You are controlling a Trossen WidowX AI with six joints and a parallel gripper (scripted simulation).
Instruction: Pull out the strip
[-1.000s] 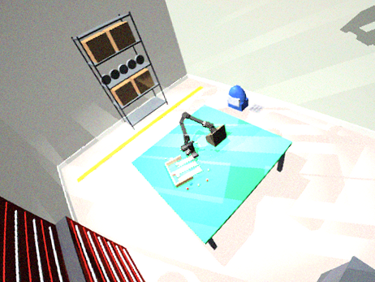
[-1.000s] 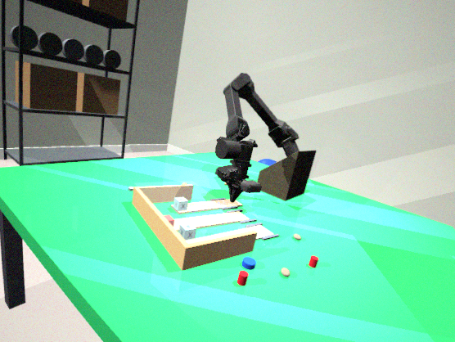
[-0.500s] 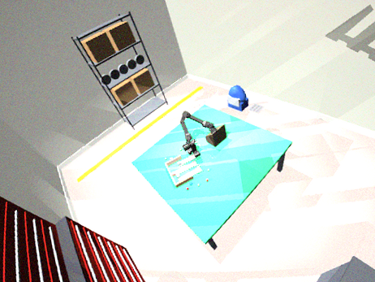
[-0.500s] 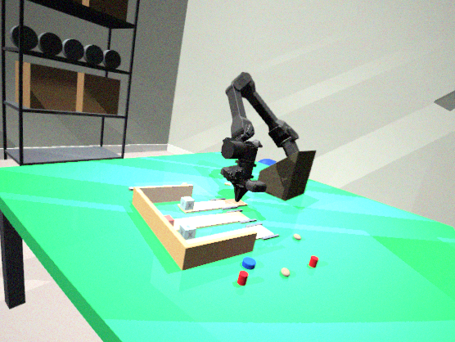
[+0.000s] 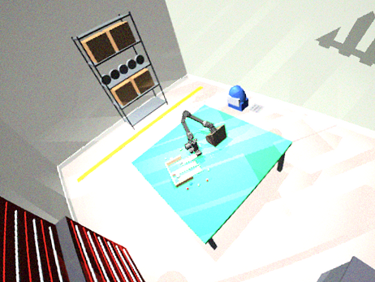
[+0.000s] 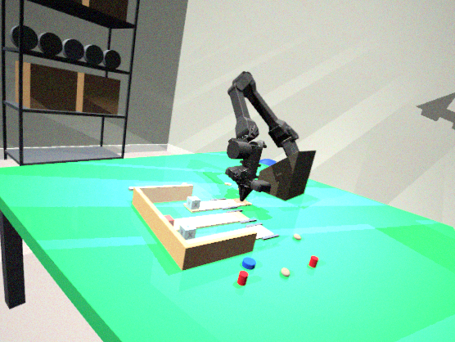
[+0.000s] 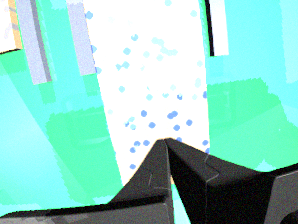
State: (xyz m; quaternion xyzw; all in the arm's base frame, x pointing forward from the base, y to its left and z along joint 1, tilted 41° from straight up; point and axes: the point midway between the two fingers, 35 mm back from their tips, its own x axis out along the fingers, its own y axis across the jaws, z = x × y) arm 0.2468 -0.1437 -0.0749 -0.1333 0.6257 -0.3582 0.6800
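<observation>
My gripper tip is now 90 mm short of the blue-dotted strip and 30 mm to the left of it. Also, from my gripper tip: blue disc (300 mm ahead, 210 mm to the left).
</observation>
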